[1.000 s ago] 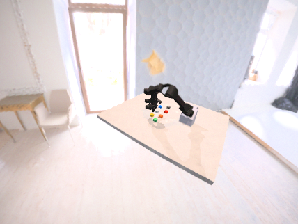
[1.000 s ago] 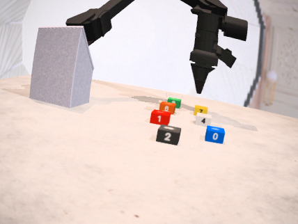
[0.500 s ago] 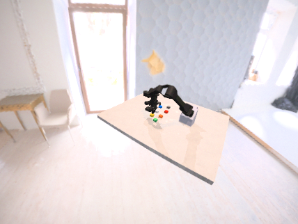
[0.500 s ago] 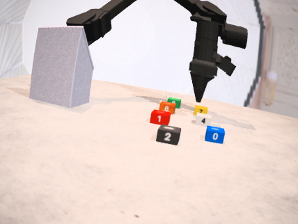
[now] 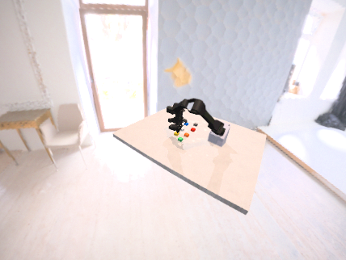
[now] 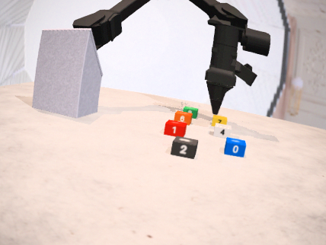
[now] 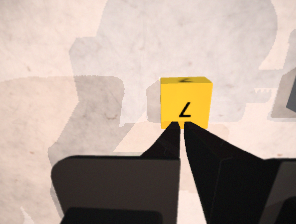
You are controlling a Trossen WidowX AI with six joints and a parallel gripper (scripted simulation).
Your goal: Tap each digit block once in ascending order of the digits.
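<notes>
My gripper tip is 1 cm short of the yellow 7 block and 1 cm above it. Also, from my gripper tip: white 4 block (2 cm ahead, 10 cm to the right, 1 cm below); green block (6 cm behind, 4 cm to the left, 1 cm below); orange 6 block (6 cm behind, 4 cm to the right, 1 cm below).
</notes>
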